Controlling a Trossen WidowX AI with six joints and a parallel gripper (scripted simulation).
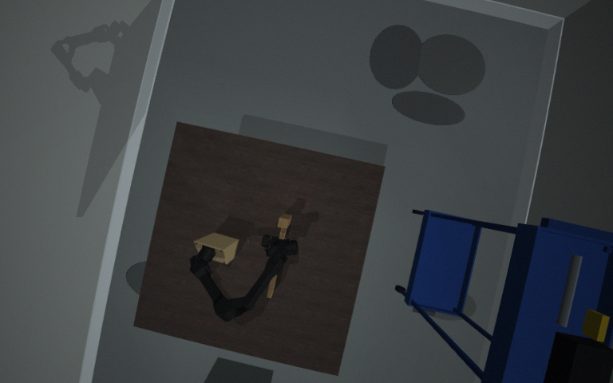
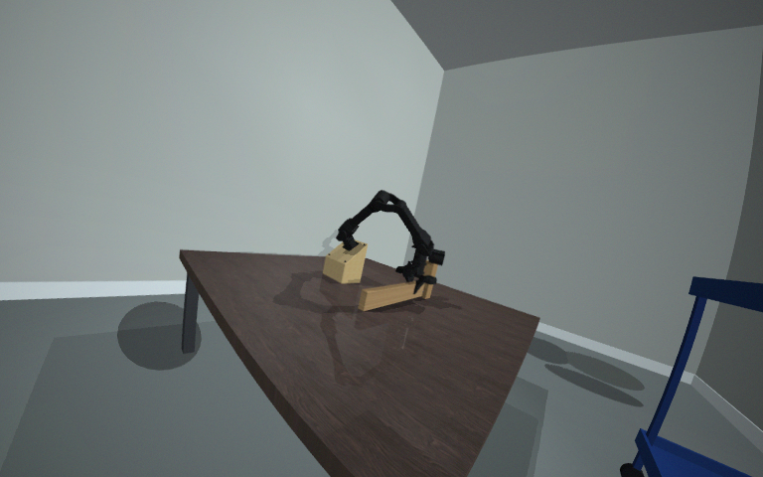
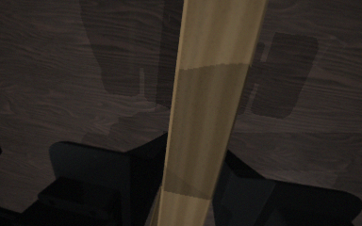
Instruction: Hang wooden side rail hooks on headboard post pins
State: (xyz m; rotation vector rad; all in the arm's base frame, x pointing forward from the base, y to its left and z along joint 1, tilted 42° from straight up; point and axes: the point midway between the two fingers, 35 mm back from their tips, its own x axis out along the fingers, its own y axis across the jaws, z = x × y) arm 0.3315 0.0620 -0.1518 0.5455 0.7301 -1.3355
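Right now the headboard post is 120 mm to the left of my gripper tip, 50 mm above it and 20 mm behind it.
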